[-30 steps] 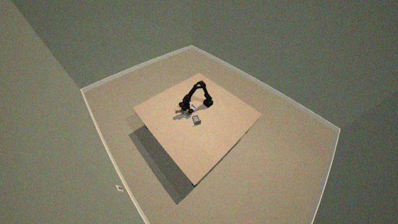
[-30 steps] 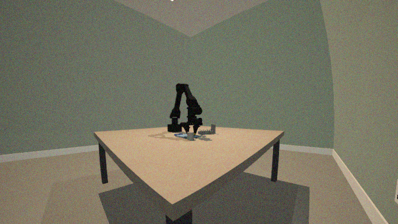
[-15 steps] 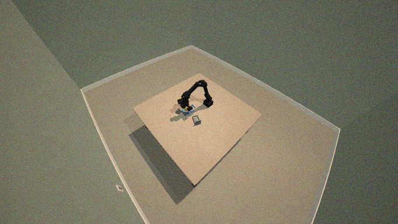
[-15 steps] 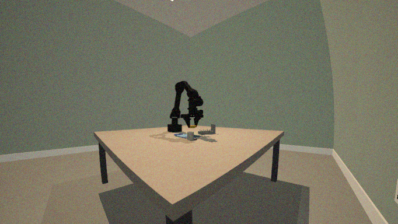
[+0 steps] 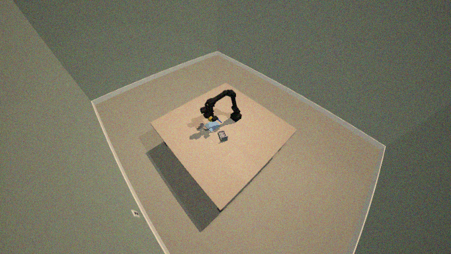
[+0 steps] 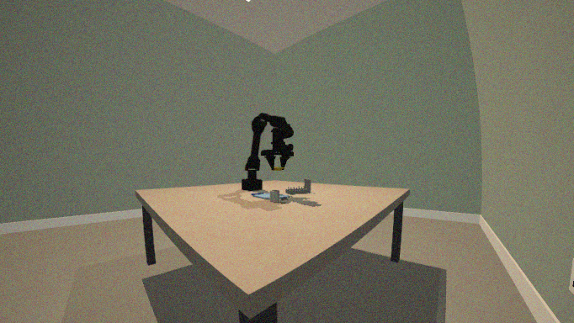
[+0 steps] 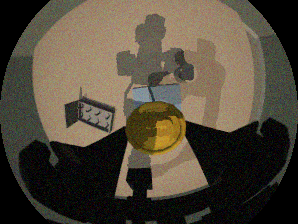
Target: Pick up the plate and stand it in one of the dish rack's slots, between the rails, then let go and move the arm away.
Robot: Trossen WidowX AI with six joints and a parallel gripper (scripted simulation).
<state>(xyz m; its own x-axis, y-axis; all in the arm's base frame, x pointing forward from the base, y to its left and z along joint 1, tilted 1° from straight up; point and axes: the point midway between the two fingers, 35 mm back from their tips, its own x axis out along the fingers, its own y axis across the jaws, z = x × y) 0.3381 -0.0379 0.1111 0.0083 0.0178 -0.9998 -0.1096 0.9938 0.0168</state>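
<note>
My gripper tip is now 18 cm to the right of the grey dish rack, 12 cm above it and 4 cm past it. The rest, counted from my gripper tip: blue mat 14 cm below, 3 cm behind, 2 cm to the right; white cup 12 cm below, 8 cm to the right, 8 cm ahead; yellow plate 1 cm above.
</note>
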